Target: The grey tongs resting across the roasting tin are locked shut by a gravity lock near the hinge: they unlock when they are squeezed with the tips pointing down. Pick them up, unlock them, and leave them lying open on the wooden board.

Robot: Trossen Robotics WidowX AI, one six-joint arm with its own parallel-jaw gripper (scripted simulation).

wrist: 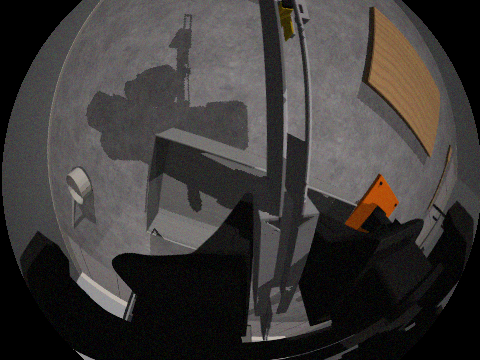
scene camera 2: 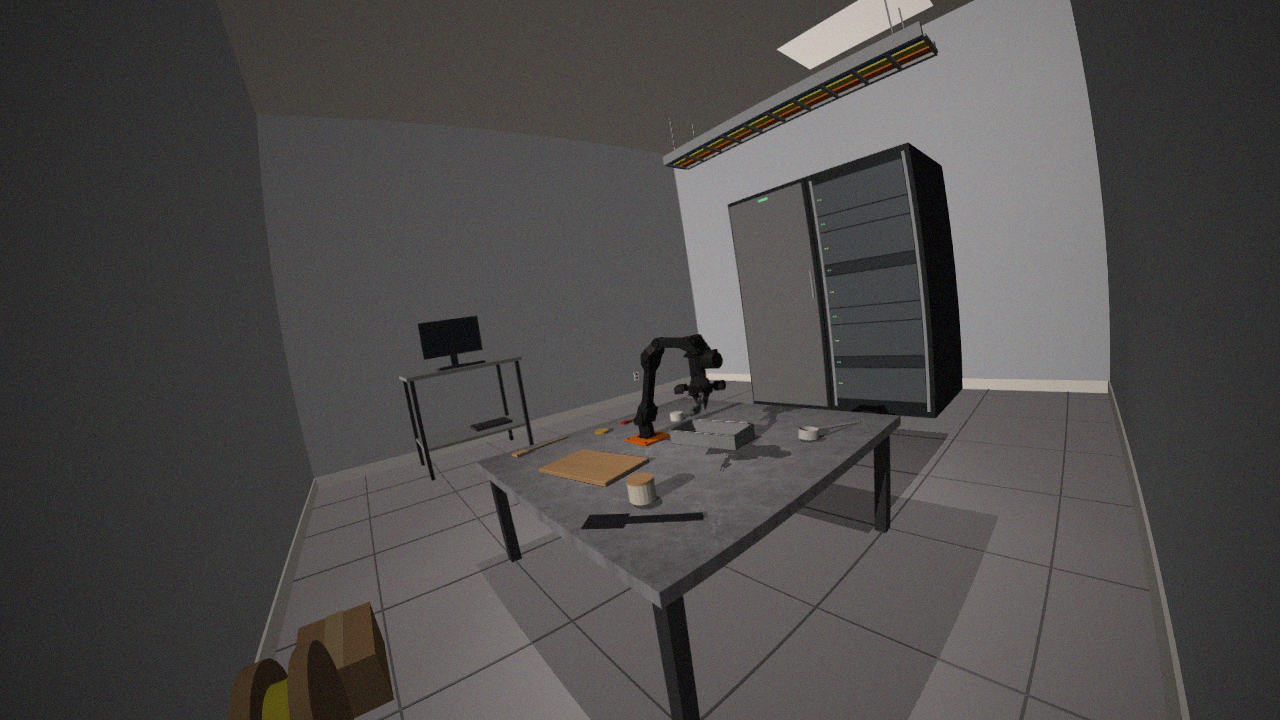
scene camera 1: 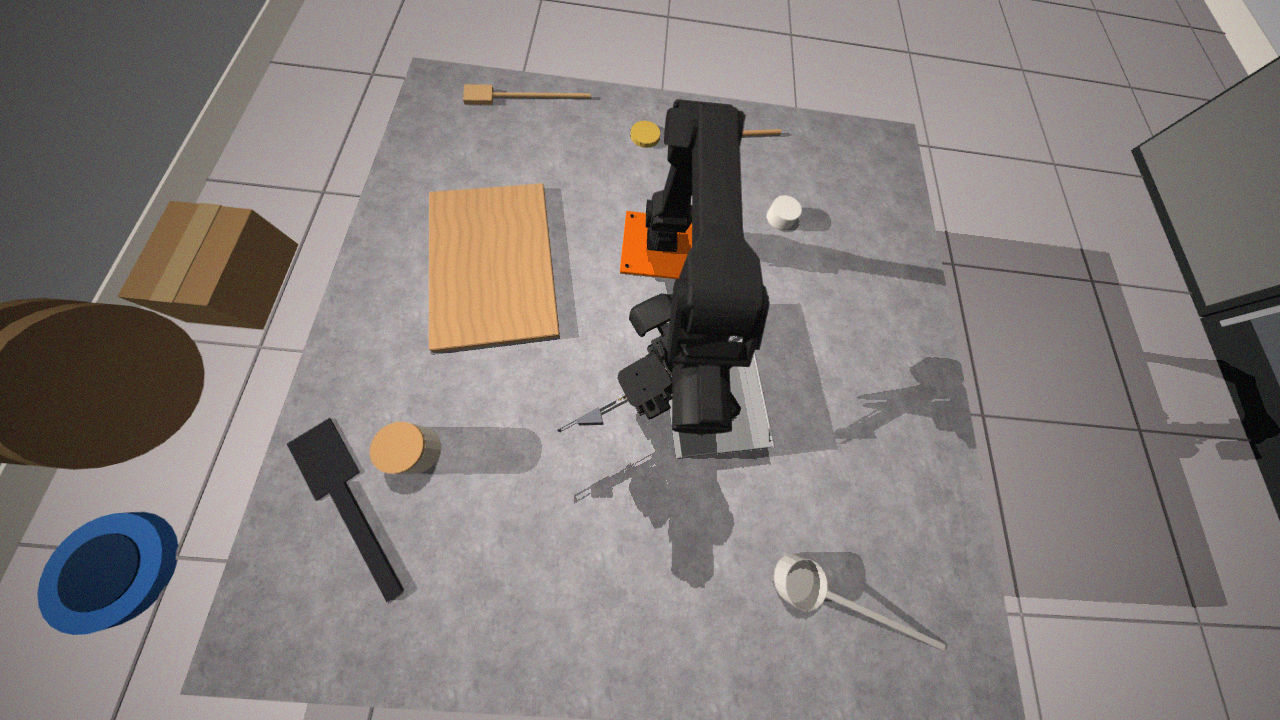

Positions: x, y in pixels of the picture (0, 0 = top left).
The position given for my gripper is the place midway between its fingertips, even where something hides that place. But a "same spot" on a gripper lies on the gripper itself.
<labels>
my gripper: wrist 264, 199; scene camera 2; scene camera 1
black spatula: scene camera 2 612, 520; scene camera 1 325, 462; not seen in the wrist view (out of frame)
same spot on wooden board: [scene camera 1: 491, 282] = [scene camera 2: 602, 465]
same spot on my gripper: [scene camera 2: 699, 383] = [scene camera 1: 639, 393]
</labels>
